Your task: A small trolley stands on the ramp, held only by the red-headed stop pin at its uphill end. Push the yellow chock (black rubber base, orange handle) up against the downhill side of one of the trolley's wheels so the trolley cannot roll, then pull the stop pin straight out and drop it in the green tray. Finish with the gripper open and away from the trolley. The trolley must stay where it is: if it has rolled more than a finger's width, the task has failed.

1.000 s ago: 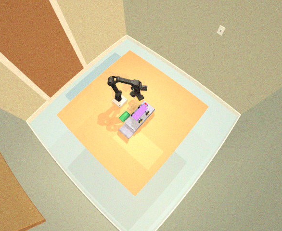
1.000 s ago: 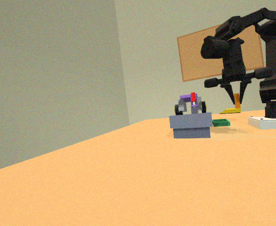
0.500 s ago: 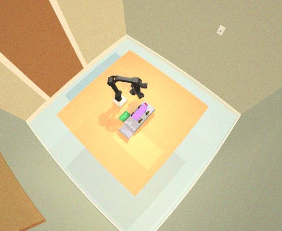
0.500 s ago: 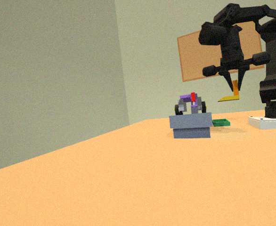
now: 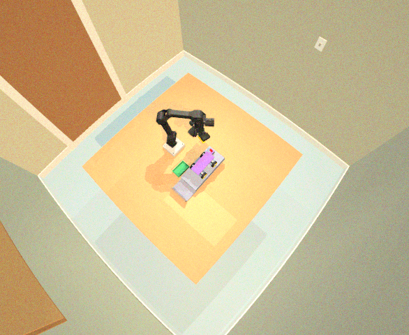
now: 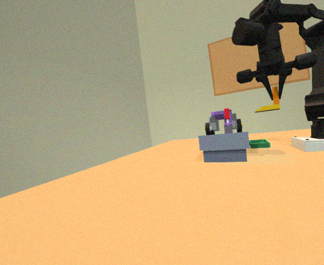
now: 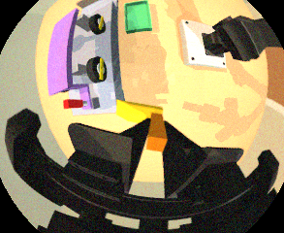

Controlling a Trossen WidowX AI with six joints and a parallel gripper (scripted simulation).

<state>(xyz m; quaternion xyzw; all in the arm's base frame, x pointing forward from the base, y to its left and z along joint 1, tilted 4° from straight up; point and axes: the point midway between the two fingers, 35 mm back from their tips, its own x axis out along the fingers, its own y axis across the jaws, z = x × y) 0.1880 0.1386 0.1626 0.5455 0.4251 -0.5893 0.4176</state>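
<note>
Right now the yellow chock is 20 mm ahead of my gripper tip, 10 mm to the right of it and 10 mm below it. From my gripper tip the other things lie so: red-headed stop pin 140 mm ahead, 30 mm to the right, 40 mm below; then grey ramp 150 mm ahead, 150 mm to the right, 130 mm below; then trolley 150 mm ahead, 140 mm to the right, 60 mm below.
</note>
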